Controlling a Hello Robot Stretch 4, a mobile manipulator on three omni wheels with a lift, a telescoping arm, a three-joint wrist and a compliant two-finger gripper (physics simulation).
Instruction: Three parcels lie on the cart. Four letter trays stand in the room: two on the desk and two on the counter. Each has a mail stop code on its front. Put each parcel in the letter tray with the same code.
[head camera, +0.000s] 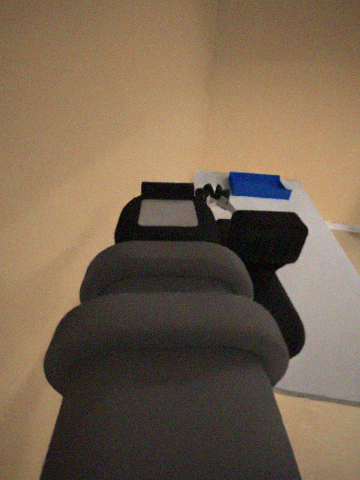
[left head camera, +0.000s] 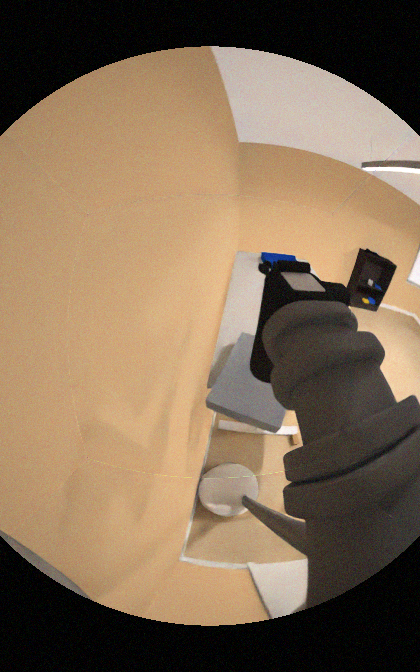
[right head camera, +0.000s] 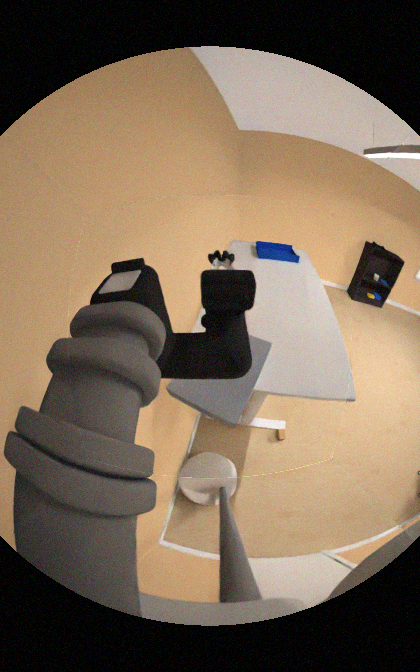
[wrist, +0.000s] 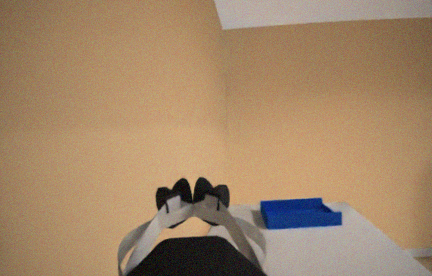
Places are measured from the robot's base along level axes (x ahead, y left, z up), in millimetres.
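Pixels of known places: gripper, fingertip midpoint: (head camera: 211, 189) (wrist: 192, 193).
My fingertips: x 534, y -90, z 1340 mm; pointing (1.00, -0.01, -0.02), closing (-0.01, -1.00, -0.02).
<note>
Behind a point stands the place of what it marks.
A blue letter tray (head camera: 260, 186) @(x 1616, y -652, z 922 mm) (left head camera: 278, 258) (right head camera: 276, 252) (wrist: 300, 215) @(x 1435, y -570, z 982 mm) stands at the far end of a long white table (head camera: 320, 310) @(x 577, y -505, z 923 mm) (right head camera: 310, 350) (wrist: 320, 255) @(x 1165, y -532, z 923 mm). No code can be read on it. My gripper (head camera: 212, 191) @(x 534, y -90, z 1340 mm) (right head camera: 221, 258) (wrist: 192, 193) @(x 534, y -90, z 1340 mm) is shut, its black fingertips together with no parcel between them. In the wrist view it points toward the room corner, left of the tray. In the left head camera view the wrist and arm mostly hide it. The parcels, the cart and the other trays cannot be made out.
A grey slab (left head camera: 245, 390) (right head camera: 220, 397) is at the table's near left end. A white round object (left head camera: 227, 490) (right head camera: 202, 477) is on the floor below. A dark shelf unit (left head camera: 358, 270) (right head camera: 361, 269) stands by the far wall, right of the table. The left wall runs close beside my arm.
</note>
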